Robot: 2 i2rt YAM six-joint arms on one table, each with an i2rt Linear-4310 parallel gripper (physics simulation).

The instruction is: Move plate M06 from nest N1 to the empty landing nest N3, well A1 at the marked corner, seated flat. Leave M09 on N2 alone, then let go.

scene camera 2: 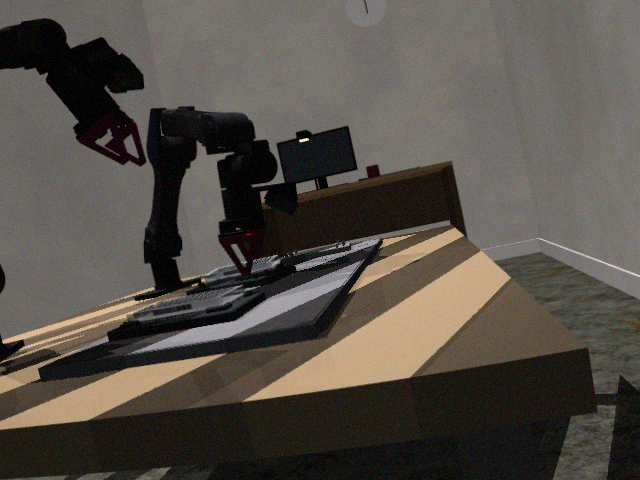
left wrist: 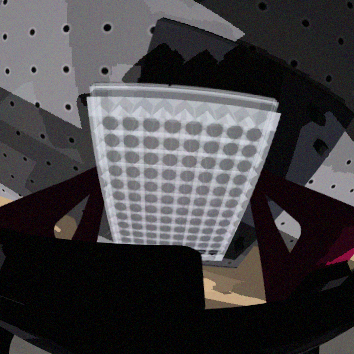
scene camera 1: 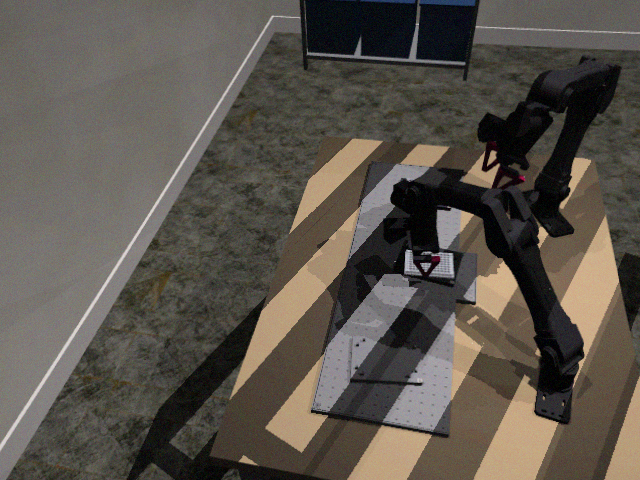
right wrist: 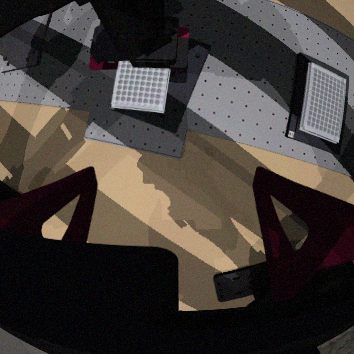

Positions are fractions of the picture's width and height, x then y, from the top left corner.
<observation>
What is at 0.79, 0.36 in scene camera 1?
My right gripper.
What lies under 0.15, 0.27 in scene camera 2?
My right gripper.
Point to a grey perforated baseplate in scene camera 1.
At 0.59, 0.63
</observation>
